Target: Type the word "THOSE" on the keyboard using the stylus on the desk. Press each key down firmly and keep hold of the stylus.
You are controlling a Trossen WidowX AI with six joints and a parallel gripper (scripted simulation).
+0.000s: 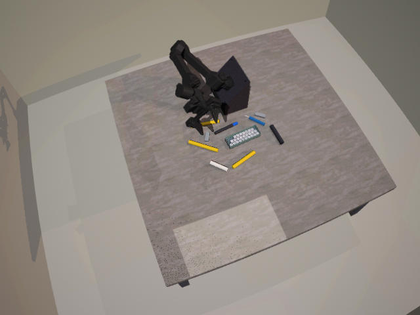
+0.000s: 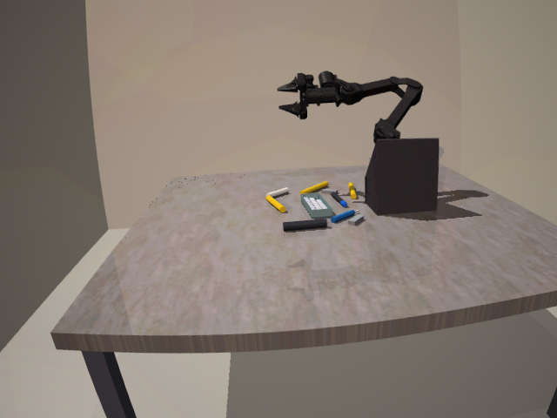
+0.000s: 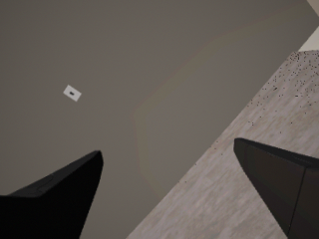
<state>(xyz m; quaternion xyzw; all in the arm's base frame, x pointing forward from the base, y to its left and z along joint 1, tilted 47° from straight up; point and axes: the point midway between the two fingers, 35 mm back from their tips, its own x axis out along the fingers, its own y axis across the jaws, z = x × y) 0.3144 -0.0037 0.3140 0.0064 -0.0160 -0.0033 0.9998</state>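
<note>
Now: the blue stylus 340 mm below my gripper tip, 310 mm to the left of it and 190 mm behind it. Round my gripper tip: black cylinder (390 mm to the left, 330 mm below, 50 mm behind); grey-white cylinder (340 mm below, 40 mm to the left, 20 mm ahead); grey block (360 mm to the left, 340 mm below, 200 mm behind).
</note>
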